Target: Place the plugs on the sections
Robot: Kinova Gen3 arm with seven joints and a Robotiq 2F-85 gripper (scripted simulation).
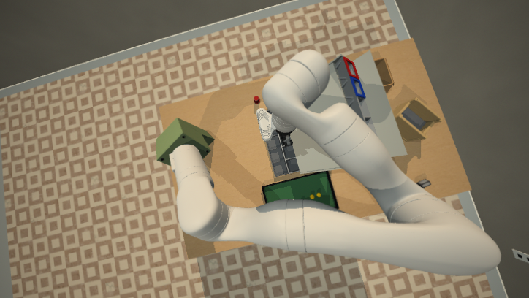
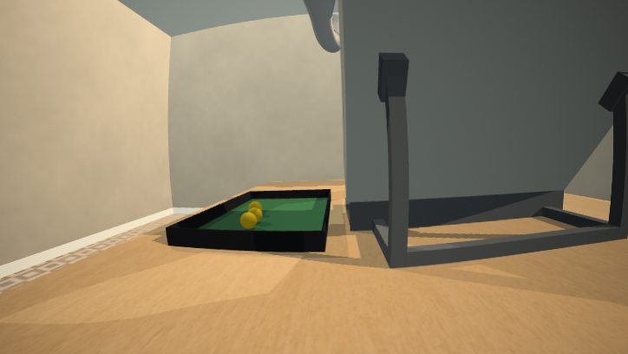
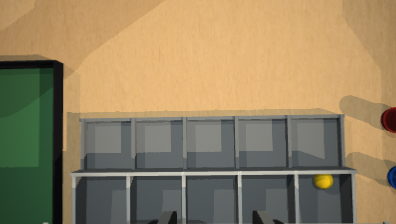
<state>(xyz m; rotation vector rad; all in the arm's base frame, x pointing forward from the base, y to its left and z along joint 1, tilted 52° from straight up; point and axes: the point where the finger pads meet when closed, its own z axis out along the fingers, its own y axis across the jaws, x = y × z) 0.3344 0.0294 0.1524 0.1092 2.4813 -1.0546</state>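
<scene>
Right now my hand is 50 mm past the green marble tray, 330 mm to the left of it and 290 mm above it. Also, from my hand: grey cover (150 mm ahead, 40 mm to the right, 90 mm below); dark object (540 mm ahead, 580 mm to the right, 280 mm below).
</scene>
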